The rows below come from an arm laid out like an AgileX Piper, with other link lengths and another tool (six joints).
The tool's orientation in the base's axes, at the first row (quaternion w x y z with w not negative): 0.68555, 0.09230, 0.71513, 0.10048
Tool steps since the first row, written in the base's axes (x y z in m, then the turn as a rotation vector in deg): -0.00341, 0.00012, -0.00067, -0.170, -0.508, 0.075; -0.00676, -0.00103, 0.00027, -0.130, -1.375, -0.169; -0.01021, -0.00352, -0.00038, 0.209, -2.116, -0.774; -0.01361, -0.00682, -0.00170, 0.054, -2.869, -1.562; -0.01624, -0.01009, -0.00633, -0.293, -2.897, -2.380; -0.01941, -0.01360, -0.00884, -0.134, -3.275, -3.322
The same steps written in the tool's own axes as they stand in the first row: 0.00082, -0.00005, -0.00338, -0.202, -0.468, -0.182; -0.00025, -0.00088, -0.00678, -0.203, -1.369, -0.147; -0.00014, -0.00343, -0.01025, 0.165, -2.248, 0.203; 0.00038, -0.00695, -0.01365, 0.726, -3.185, 0.067; 0.00407, -0.01133, -0.01615, 1.521, -3.431, -0.248; 0.00567, -0.01537, -0.01927, 2.318, -4.050, -0.058
